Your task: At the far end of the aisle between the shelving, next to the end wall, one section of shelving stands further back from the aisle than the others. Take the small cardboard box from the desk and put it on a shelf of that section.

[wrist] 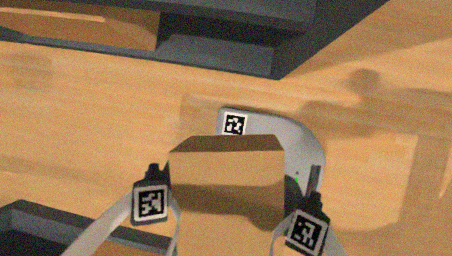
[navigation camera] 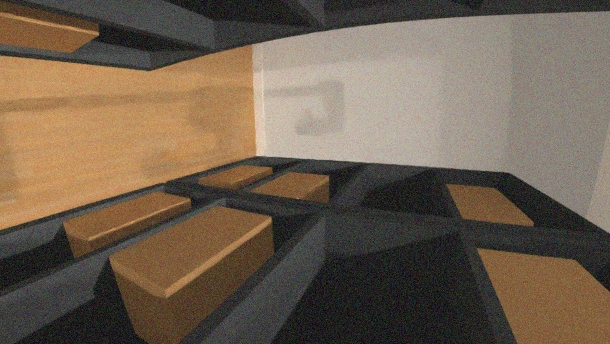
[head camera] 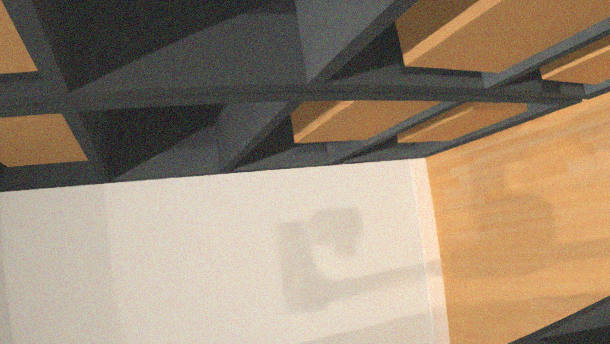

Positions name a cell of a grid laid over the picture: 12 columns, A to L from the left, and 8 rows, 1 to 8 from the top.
my gripper: wrist G6; not seen in the navigation camera view (out of frame); not seen in the head camera view (out of frame)
small cardboard box: wrist G6; not seen in the navigation camera view (out of frame); not seen in the head camera view (out of frame)
